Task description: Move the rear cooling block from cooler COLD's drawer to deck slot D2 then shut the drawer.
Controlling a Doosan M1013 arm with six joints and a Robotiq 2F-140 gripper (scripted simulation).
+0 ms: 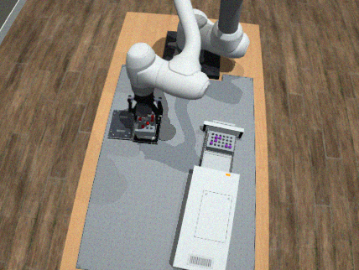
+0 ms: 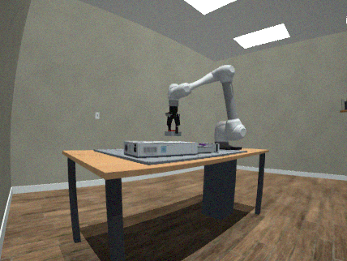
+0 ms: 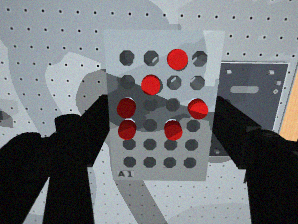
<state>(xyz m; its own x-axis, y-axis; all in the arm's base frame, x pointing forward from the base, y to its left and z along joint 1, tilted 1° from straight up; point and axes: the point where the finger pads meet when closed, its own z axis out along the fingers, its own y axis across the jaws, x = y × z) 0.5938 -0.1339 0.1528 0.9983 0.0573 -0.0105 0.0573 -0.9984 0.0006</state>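
The deck slot D2 is 17 cm below my hand, 14 cm to the right of it and 4 cm behind it. Round my hand: cooling block 3 cm below; white cooler 33 cm to the left, 21 cm ahead, 13 cm below.
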